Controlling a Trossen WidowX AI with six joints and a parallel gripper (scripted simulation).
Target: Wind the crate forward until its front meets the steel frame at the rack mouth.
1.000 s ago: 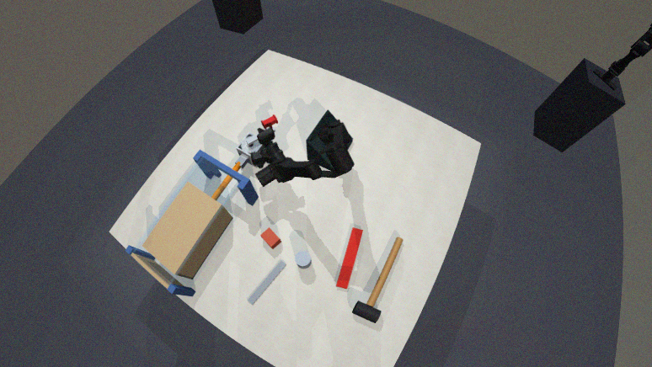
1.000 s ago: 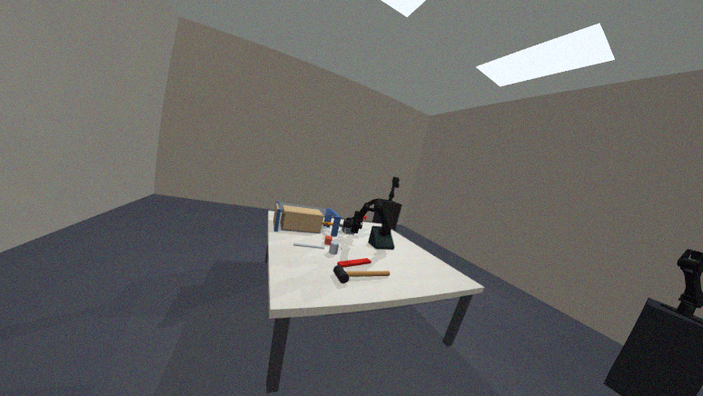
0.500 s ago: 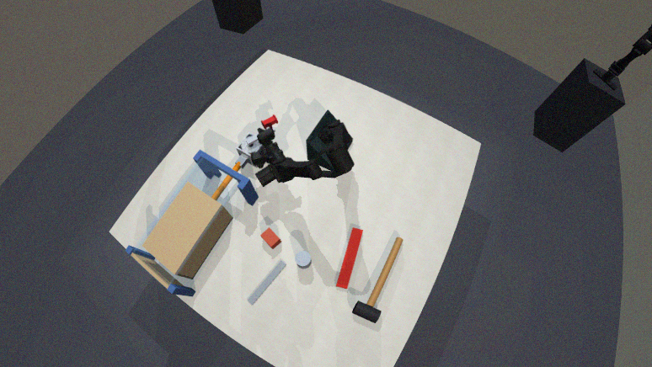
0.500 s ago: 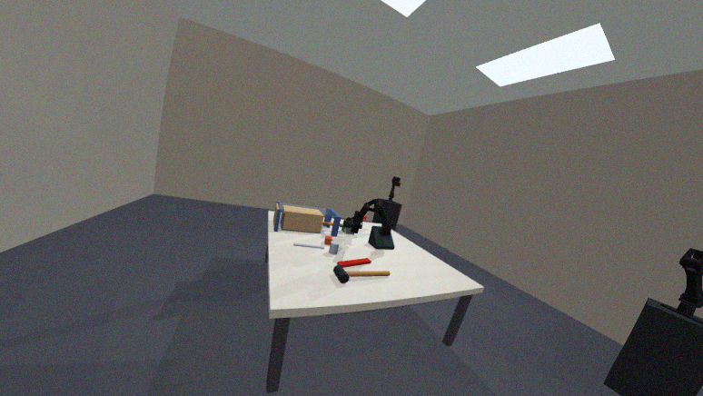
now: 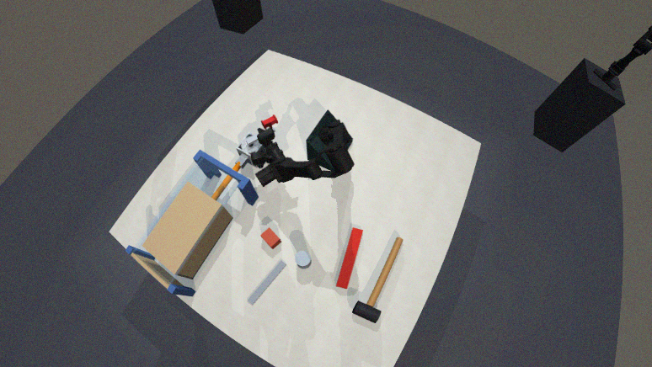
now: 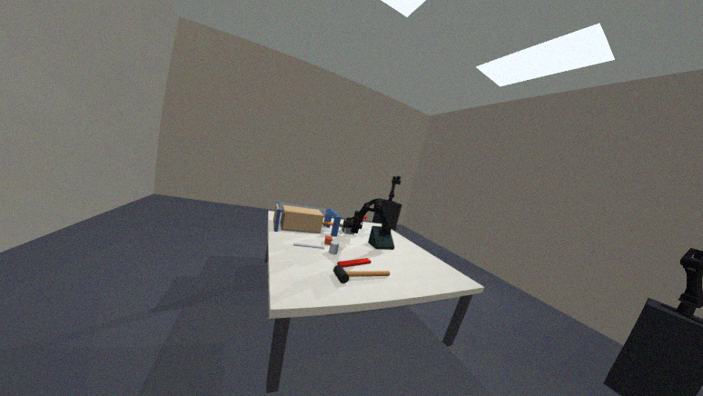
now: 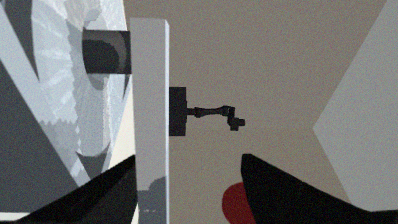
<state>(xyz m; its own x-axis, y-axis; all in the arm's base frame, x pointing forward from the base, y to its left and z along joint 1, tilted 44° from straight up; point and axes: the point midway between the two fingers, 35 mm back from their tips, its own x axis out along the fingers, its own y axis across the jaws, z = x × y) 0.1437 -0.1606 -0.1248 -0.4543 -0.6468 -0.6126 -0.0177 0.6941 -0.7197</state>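
Right now the winch handle is 1 cm behind my gripper tip, 1 cm to the left of it and 1 cm below it. Round my gripper tip: grey winch 3 cm ahead, 3 cm to the right, 10 cm below; then blue frame post 21 cm ahead, 2 cm to the right, 2 cm below; then red knob 4 cm behind, 3 cm to the left, 2 cm above.
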